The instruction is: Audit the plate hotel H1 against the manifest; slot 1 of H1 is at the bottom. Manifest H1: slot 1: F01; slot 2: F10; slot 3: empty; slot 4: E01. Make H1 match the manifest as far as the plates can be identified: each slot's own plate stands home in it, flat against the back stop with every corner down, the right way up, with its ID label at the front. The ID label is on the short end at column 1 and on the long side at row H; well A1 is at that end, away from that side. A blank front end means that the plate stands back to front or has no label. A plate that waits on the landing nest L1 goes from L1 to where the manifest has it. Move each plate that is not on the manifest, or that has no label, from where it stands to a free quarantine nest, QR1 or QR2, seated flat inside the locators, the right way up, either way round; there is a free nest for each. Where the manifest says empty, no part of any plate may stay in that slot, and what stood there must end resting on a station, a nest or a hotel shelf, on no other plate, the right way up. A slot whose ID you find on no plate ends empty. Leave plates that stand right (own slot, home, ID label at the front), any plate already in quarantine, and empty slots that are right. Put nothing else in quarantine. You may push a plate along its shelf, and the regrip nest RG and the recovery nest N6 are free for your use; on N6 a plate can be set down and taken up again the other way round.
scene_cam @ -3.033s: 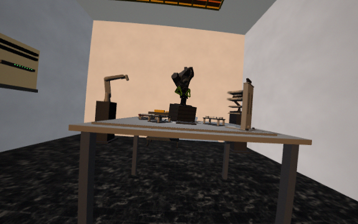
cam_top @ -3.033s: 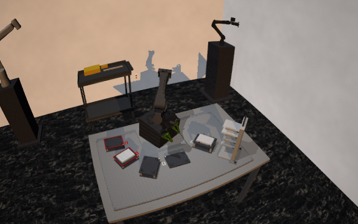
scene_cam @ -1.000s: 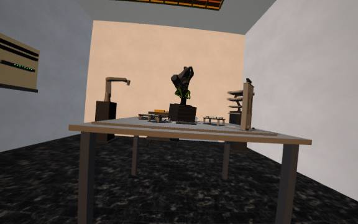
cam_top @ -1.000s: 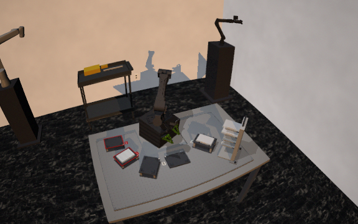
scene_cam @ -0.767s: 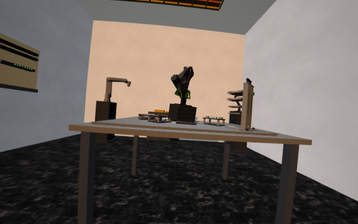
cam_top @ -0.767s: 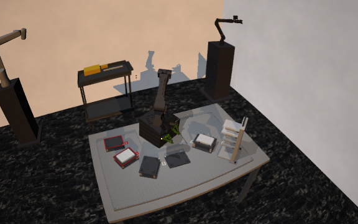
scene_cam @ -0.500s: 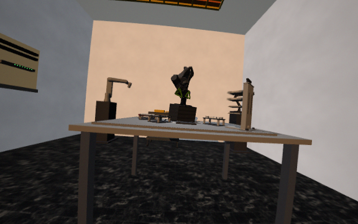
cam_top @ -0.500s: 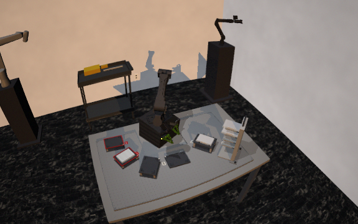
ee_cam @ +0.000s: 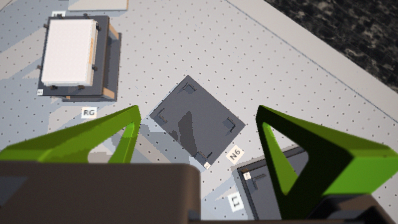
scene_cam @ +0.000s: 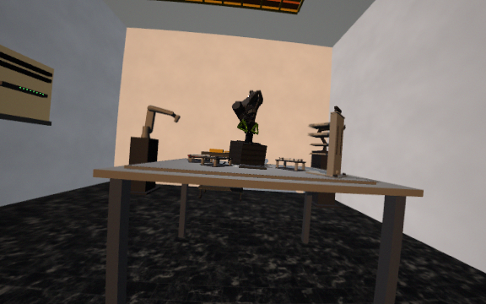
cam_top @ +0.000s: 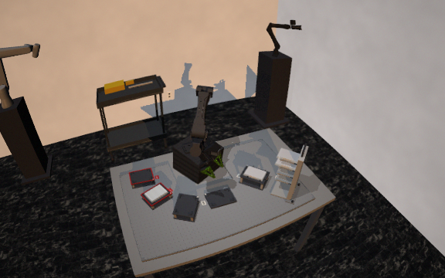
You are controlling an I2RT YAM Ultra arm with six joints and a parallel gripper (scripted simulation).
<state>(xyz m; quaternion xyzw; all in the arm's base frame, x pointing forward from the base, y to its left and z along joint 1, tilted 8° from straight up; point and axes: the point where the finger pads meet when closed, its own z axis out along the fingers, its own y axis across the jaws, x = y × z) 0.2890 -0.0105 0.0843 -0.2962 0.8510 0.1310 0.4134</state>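
The white plate lies 4 cm behind my hand, 28 cm to the left of it and 16 cm below it. The rest, counted from my hand: N6 tag (1 cm ahead, 9 cm to the right, 22 cm below); then dark regrip nest (4 cm behind, 28 cm to the left, 17 cm below); then RG tag (12 cm behind, 21 cm to the left, 22 cm below).
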